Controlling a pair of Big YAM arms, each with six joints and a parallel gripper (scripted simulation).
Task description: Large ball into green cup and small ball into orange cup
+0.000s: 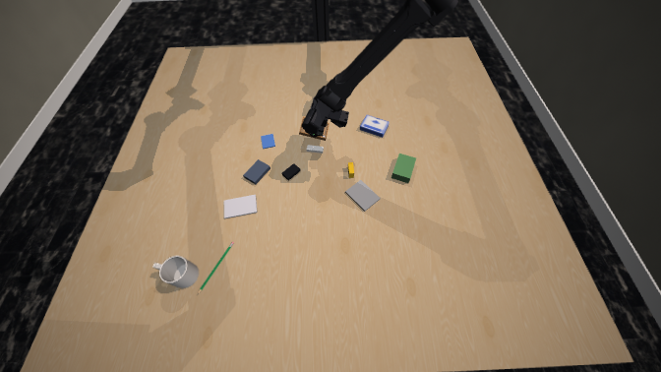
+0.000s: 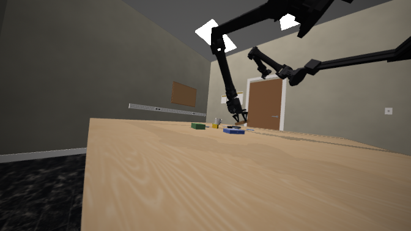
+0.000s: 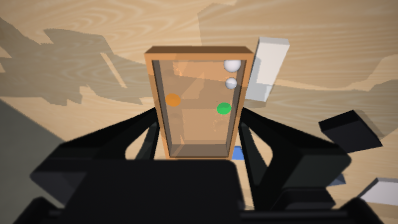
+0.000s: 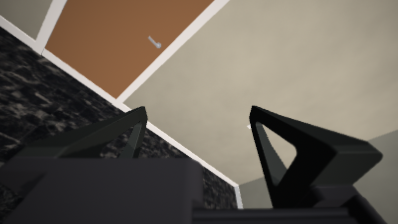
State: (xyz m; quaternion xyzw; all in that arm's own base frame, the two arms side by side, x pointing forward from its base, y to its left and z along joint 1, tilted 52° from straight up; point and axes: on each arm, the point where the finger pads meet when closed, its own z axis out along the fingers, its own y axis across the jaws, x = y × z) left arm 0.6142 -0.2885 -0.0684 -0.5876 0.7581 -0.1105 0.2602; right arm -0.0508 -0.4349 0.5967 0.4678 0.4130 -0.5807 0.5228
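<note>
Now: the covered wooden puzzle 1 cm below my left hand and 1 cm behind it. From my left hand the other things lie so: black block (15 cm ahead, 11 cm to the right, 7 cm below); then white block (7 cm below, 5 cm ahead, 1 cm to the right); then yellow block (18 cm ahead, 12 cm to the left, 6 cm below).
</note>
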